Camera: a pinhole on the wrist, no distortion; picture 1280 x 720 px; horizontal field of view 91.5 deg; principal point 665.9 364.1 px. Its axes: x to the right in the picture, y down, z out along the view. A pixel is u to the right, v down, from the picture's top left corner.
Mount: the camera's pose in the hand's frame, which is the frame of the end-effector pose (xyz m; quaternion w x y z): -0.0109 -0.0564 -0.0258 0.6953 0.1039 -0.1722 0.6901
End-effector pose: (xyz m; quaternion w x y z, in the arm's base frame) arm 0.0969 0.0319 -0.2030 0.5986 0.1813 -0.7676 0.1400
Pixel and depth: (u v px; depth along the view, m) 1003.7 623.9 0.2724
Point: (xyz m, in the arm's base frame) -0.0955 -0.0871 -0.4163
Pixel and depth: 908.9 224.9 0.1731
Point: -0.0193 -0.0943 -0.2330
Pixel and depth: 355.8 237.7 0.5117
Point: -0.0045 -0.5657 -0.2464
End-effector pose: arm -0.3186 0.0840 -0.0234 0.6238 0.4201 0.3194 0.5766
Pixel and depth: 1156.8 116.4 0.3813
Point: 0.0629 0.1106 0.2498
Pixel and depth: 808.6 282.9 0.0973
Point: -0.2218 0.0661 -0.0570
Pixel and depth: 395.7 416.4 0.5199
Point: 0.1958 -0.0645 -0.2842
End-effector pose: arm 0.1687 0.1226 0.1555 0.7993 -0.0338 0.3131 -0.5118
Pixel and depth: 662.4 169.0 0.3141
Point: 0.1859 -0.0829 0.4142
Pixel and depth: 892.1 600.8 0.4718
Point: 0.2880 0.1644 0.6595
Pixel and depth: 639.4 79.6 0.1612
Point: 0.1490 -0.0103 0.2824
